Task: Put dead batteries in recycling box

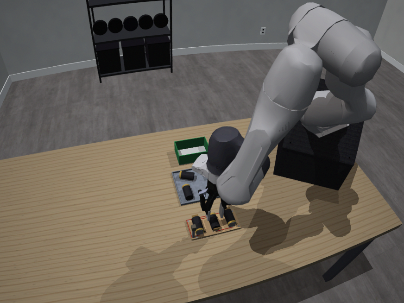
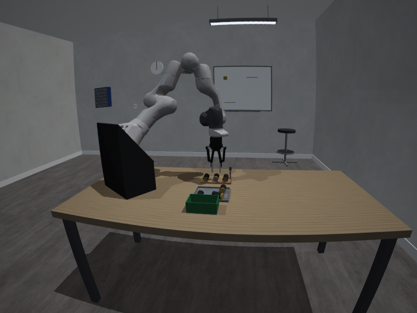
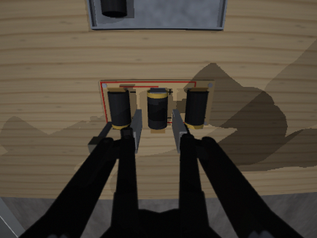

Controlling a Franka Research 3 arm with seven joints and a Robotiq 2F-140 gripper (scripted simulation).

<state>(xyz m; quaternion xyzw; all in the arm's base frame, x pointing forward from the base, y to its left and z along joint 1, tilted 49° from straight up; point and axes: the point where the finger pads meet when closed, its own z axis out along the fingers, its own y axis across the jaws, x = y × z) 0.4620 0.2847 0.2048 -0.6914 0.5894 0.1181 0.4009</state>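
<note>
The wooden holder board lies 90 mm below my hand. Round my hand: grey tray (60 mm ahead, 200 mm to the right, 90 mm below); then bulb (80 mm ahead, 60 mm to the left, 20 mm below); then thin post (80 mm ahead, 60 mm to the left, 60 mm below).
</note>
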